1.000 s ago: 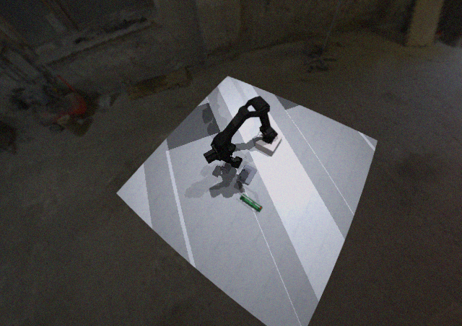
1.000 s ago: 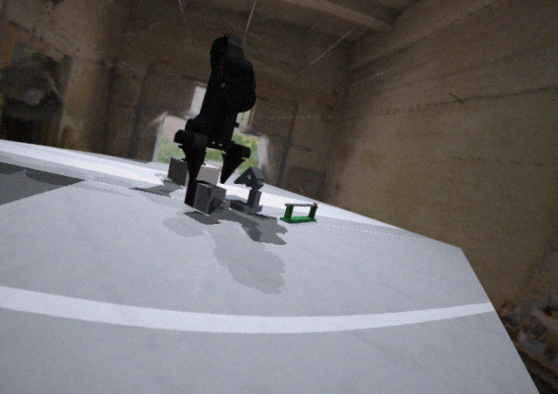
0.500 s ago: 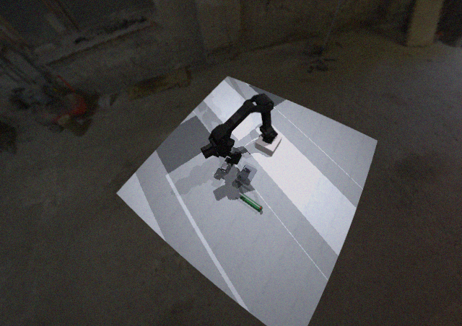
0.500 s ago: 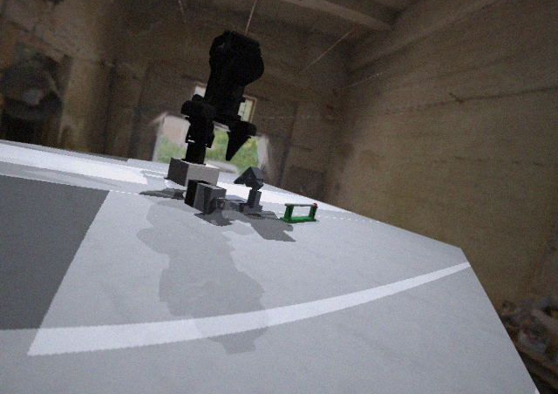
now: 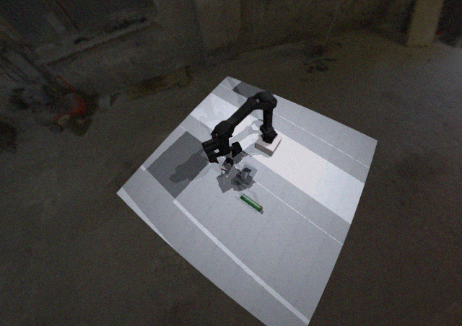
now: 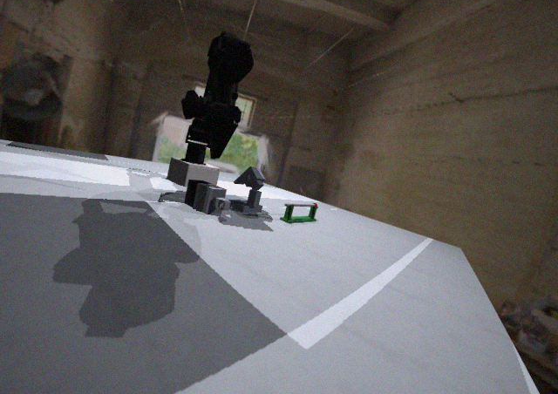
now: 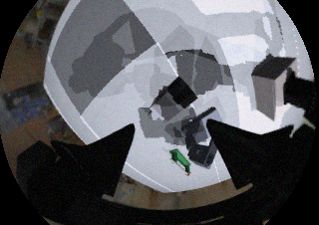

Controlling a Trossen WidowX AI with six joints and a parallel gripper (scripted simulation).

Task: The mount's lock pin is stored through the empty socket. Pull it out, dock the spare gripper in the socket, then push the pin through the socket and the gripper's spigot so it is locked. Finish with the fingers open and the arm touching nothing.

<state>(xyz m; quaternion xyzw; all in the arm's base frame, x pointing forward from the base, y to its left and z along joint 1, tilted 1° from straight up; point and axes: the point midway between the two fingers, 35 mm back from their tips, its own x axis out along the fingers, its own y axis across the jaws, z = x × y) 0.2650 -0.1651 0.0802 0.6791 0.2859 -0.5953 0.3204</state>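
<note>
Right now my gripper tip is 10 mm short of the black spare gripper and 90 mm above it. From my gripper tip the other things lie so: green cradle: 140 mm ahead, 230 mm to the left, 90 mm below; then grey mount: 10 mm ahead, 140 mm to the left, 60 mm below.
</note>
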